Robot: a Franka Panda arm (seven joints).
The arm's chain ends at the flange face. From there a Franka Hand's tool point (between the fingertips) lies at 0.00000 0.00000 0.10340 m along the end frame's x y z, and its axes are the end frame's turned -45 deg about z.
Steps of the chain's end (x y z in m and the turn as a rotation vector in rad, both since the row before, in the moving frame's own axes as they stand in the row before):
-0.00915, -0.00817, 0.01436, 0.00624, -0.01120, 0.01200
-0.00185, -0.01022, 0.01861, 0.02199, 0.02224, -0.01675
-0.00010, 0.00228, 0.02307, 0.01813, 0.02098, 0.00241
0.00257, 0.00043, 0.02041, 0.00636, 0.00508, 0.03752
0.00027, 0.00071, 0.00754, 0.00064, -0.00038, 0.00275
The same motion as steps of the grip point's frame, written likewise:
-0.00105, -0.01352, 0.01435, 0.01233, -0.00351, 0.01200
0.00915, -0.00854, 0.01856, -0.00018, 0.03128, -0.01675
0.00118, 0.00175, 0.02303, -0.00202, 0.02765, 0.00241
0.00235, 0.00204, 0.02041, 0.00091, 0.00809, 0.03752
-0.00029, 0.00062, 0.00754, 0.00072, 0.00018, 0.00275

